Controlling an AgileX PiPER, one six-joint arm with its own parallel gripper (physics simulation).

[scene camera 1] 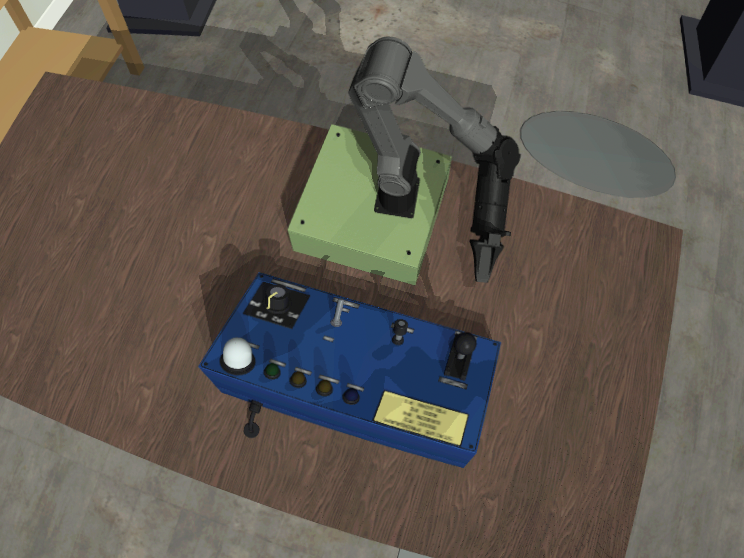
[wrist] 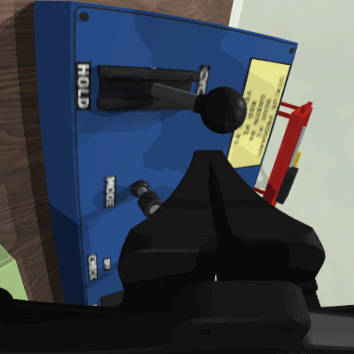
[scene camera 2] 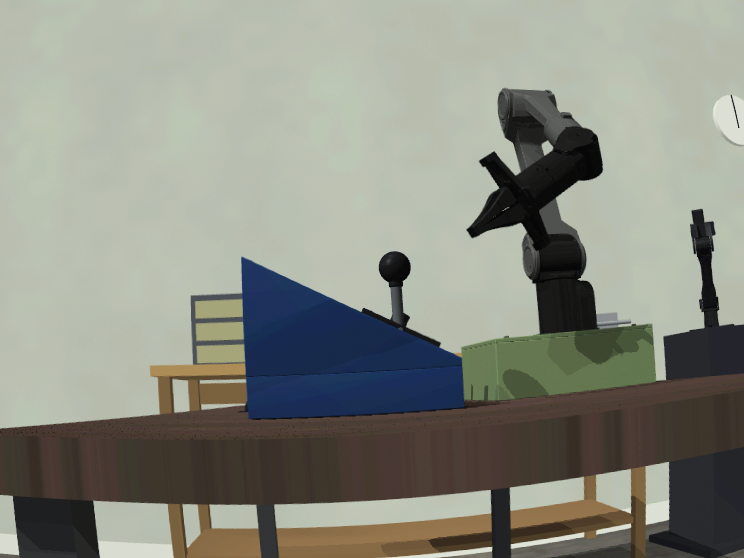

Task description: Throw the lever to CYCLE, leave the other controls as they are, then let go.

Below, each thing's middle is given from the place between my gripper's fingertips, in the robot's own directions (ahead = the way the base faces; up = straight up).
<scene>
Right now my hand is 10 cm short of the black-balled lever (scene camera 2: 394,267), 8 cm above it and 1 cm to the left of it. Round my hand: blue console (scene camera 1: 352,375): 20 cm to the right, 16 cm ahead, 12 cm below.
</scene>
